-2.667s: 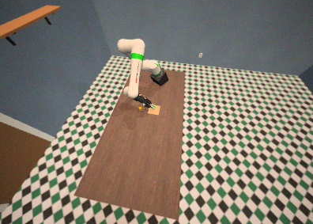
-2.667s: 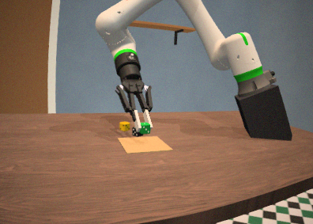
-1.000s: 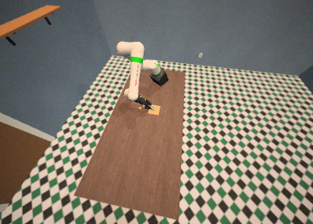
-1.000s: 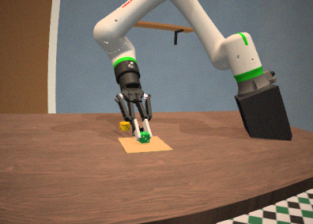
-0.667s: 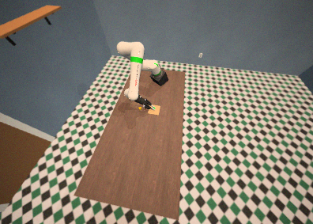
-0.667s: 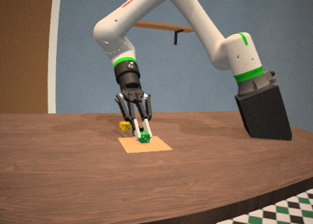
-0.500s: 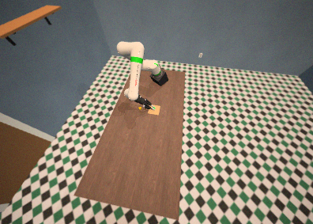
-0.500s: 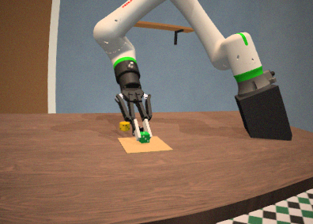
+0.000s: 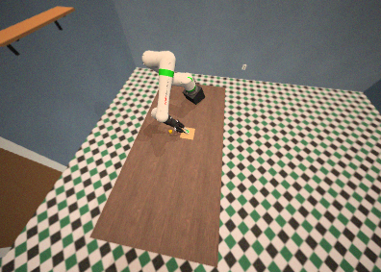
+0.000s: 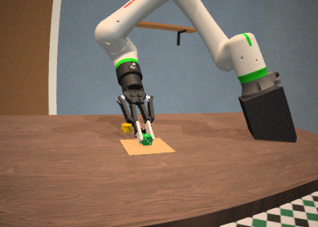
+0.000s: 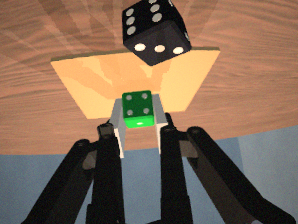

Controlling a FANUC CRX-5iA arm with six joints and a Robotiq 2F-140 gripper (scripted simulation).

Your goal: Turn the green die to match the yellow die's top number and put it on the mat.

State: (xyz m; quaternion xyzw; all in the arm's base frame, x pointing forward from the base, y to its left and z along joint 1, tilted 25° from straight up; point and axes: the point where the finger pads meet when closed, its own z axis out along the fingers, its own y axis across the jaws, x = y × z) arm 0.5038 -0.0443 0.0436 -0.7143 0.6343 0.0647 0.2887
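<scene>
My gripper is now 20 mm to the right of the green die and 20 mm above it. Round my hand: yellow die (160 mm to the right, 30 mm below); black die (80 mm to the right, 30 mm below, 20 mm behind); mat (40 mm below, 20 mm to the left).
</scene>
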